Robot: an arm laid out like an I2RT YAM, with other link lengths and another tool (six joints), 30 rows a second.
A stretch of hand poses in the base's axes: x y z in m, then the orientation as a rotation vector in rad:
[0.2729 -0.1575 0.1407 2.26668 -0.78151 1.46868]
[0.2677 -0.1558 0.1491 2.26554 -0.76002 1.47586]
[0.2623 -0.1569 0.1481 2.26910 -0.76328 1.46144]
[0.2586 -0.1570 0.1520 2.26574 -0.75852 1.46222]
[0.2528 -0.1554 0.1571 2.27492 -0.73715 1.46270]
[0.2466 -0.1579 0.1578 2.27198 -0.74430 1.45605]
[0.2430 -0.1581 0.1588 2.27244 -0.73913 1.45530]
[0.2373 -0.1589 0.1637 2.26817 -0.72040 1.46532]
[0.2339 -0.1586 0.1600 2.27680 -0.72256 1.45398]
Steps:
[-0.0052 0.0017 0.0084 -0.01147 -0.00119 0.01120]
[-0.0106 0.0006 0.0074 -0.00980 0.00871 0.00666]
[-0.0143 0.0005 0.0113 -0.01464 0.00850 0.00711]
[-0.0201 0.0021 0.0164 -0.02000 0.01353 0.02180]
[-0.0263 -0.0004 0.0171 -0.01930 0.01635 0.01466]
[-0.0299 -0.0006 0.0181 -0.02197 0.01788 0.01693]
[-0.0356 -0.0014 0.0230 -0.03344 0.01366 0.02634]
[-0.0390 -0.0011 0.0193 -0.02828 0.02249 0.02623]

